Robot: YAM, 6 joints.
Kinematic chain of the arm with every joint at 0, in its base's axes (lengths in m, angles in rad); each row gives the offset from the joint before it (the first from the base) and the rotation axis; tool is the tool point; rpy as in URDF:
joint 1: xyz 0 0 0.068 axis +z
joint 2: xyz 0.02 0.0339 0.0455 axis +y
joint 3: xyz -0.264 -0.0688 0 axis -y
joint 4: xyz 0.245 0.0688 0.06 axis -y
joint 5: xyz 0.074 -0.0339 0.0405 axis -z
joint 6: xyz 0.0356 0 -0.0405 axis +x
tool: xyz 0 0 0 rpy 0 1.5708 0
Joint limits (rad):
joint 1: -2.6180..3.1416
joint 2: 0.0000..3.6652
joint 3: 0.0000..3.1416
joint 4: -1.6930..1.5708
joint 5: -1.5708..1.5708
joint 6: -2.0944..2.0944
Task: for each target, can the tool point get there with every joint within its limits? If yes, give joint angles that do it. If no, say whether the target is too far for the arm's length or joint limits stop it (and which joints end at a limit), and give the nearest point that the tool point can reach.
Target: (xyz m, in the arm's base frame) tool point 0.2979 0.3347 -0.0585
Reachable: yes | joints 0.8940 2.6736 1.3386 0.6149 0.6891 -1.3438
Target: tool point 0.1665 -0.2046 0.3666
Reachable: yes | joints -0.7736 1.4595 1.5351 -1.2995 1.0035 -1.1713
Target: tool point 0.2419 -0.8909 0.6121
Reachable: no: too far | nearest point 0.1488 -0.5480 0.4160 | short by 0.406 m
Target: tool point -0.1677 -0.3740 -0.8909
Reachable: no: too far | nearest point -0.1286 -0.2869 -0.3743 | short by 0.525 m
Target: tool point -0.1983 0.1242 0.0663
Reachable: yes | joints 2.4475 2.1182 0.8956 -1.1555 -1.0801 -1.3756
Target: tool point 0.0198 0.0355 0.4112
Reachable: yes | joints 1.6674 0.5613 1.2668 -1.1932 0.7077 -1.0702
